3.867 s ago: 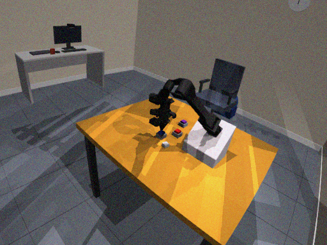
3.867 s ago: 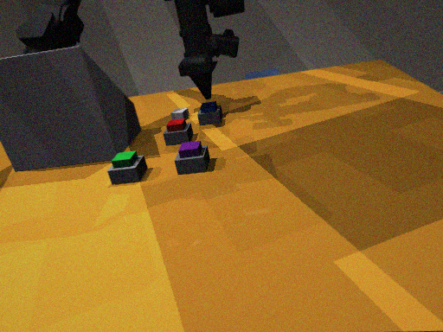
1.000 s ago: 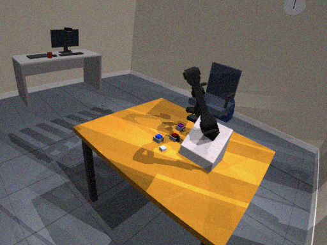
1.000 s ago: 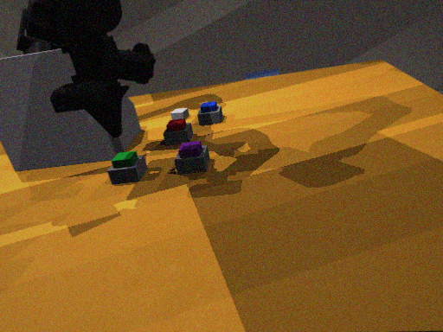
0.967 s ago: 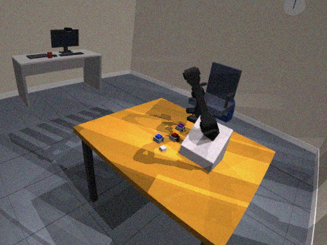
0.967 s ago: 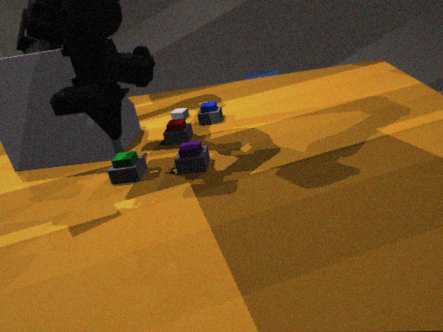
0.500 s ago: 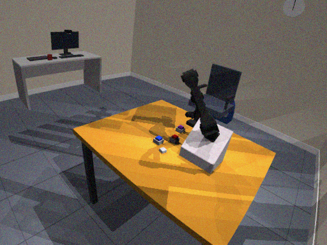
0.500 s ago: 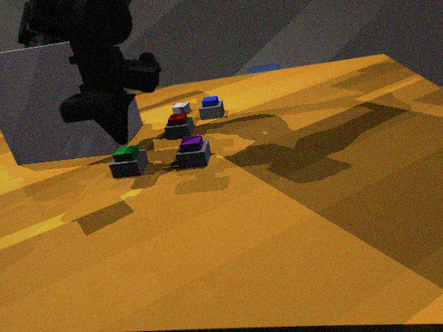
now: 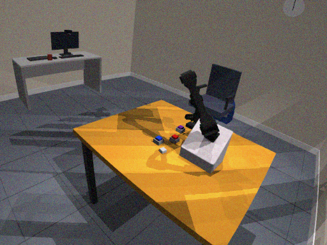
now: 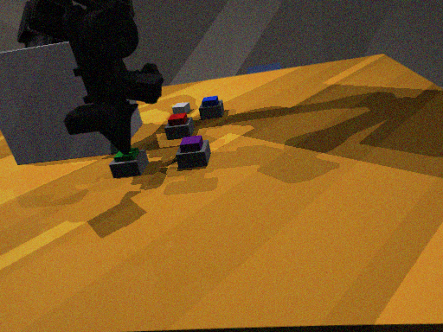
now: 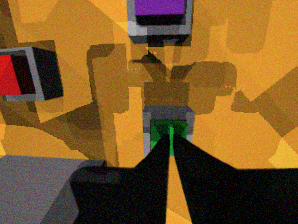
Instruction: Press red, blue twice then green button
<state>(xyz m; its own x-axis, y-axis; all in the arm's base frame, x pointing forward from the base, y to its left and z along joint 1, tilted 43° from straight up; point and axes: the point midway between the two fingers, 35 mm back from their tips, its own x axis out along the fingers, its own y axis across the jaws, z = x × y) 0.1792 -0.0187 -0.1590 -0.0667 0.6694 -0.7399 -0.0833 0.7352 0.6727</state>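
Now: the green button 10 mm below my gripper tip. The rest, counted from my gripper tip: red button: 150 mm to the left, 50 mm ahead; then blue button: 250 mm to the left, 90 mm ahead; then purple button: 110 mm ahead, 20 mm to the left.
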